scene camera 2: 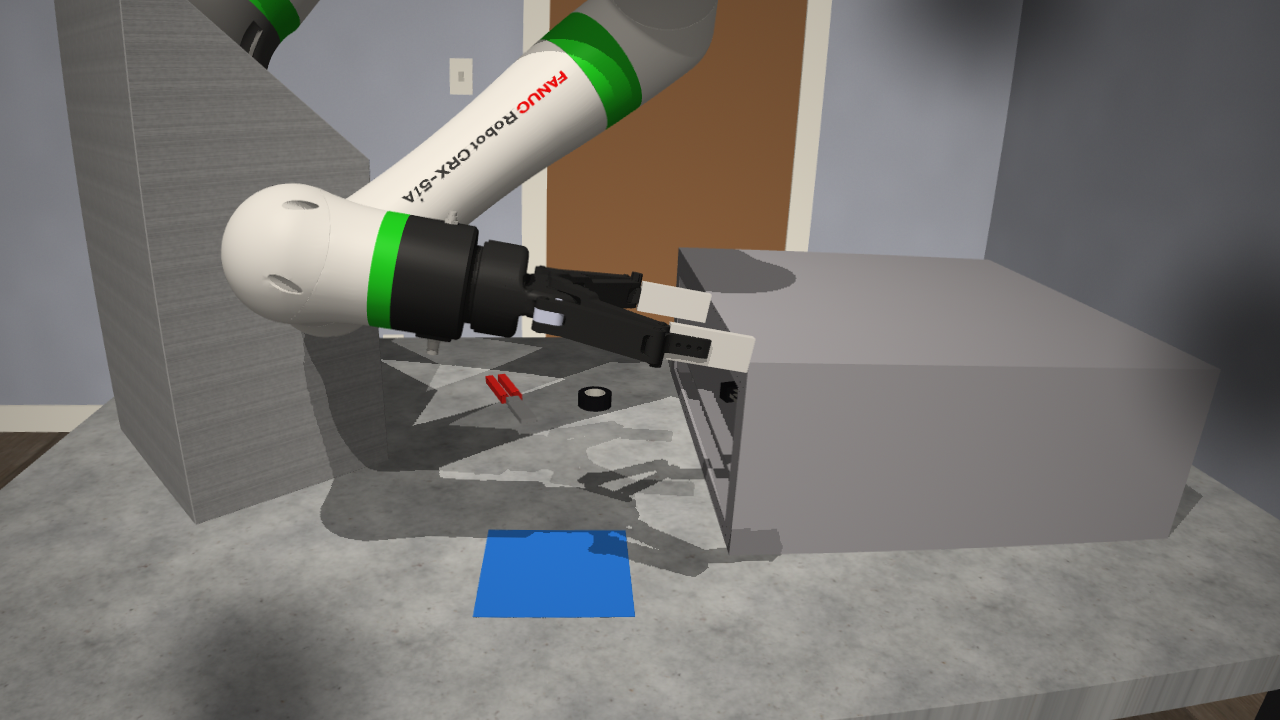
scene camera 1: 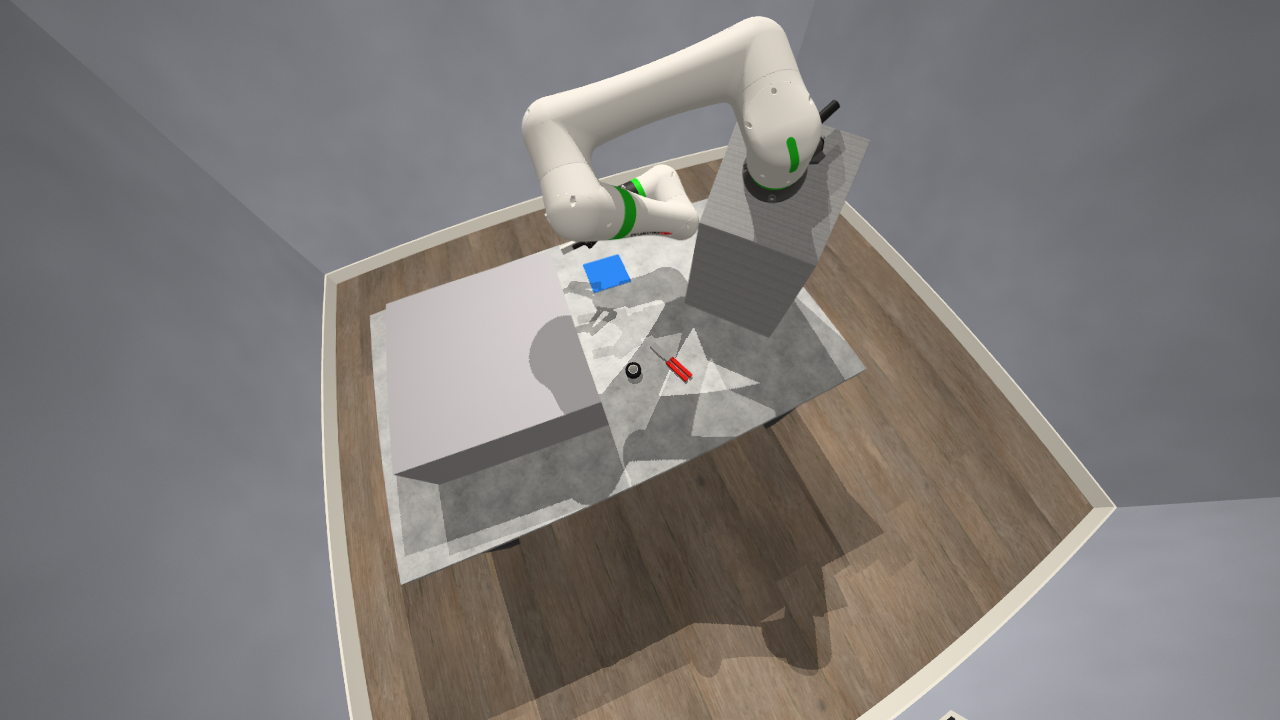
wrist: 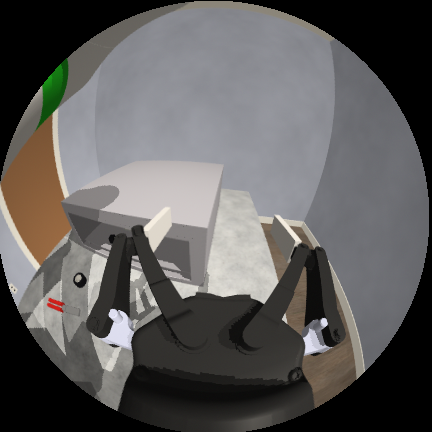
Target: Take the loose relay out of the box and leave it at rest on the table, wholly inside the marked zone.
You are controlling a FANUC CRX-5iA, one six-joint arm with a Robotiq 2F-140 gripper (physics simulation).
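Where they show: gripper, fingertip midpoint: [scene camera 2: 726,328] [scene camera 1: 553,234] [wrist: 221,220]; arm's base, origin of the base link: [scene camera 2: 197,50].
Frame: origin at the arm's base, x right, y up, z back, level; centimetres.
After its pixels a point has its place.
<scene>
The box [scene camera 1: 474,358] {x 3.7, y -26.2, z -82.9 cm} [scene camera 2: 966,447] {x 31.1, y -34.7, z -75.0 cm} [wrist: 150,182] {x 10.4, y -26.2, z -72.1 cm} is a large grey case on the table, its open side facing the robot's pedestal. A small black part [scene camera 2: 728,391] {x -3.2, y -42.0, z -62.2 cm} [wrist: 112,238] {x -3.3, y -41.8, z -62.2 cm}, perhaps the relay, shows inside the opening; its exact seat is hidden. The marked zone [scene camera 1: 605,271] {x 28.9, y -46.4, z -35.2 cm} [scene camera 2: 554,577] {x 29.3, y -46.4, z -34.9 cm} is a blue square on the table in front of the box's open side; it does not show in the wrist view. My gripper [scene camera 2: 696,324] {x 29.8, y -22.4, z -49.4 cm} [wrist: 221,220] {x 29.8, y -22.4, z -49.4 cm} is open and empty, its pale fingertips near the upper edge of the box's opening. In scene camera 1 the arm hides most of it.
A black tape roll [scene camera 1: 632,369] {x -9.9, y -45.7, z -44.9 cm} [scene camera 2: 594,399] {x -8.7, y -44.7, z -44.7 cm} [wrist: 79,280] {x -9.5, y -44.5, z -44.6 cm} and a red-handled tool [scene camera 1: 679,368] {x -17.1, y -46.0, z -32.4 cm} [scene camera 2: 503,387] {x -18.2, y -46.2, z -32.7 cm} [wrist: 55,304] {x -16.2, y -45.4, z -32.5 cm} lie on the table between box and pedestal. The tall grey pedestal [scene camera 1: 751,277] {x -11.2, y -23.2, z -7.9 cm} [scene camera 2: 241,313] {x 11.8, y -25.3, z -5.4 cm} carries the arm.
</scene>
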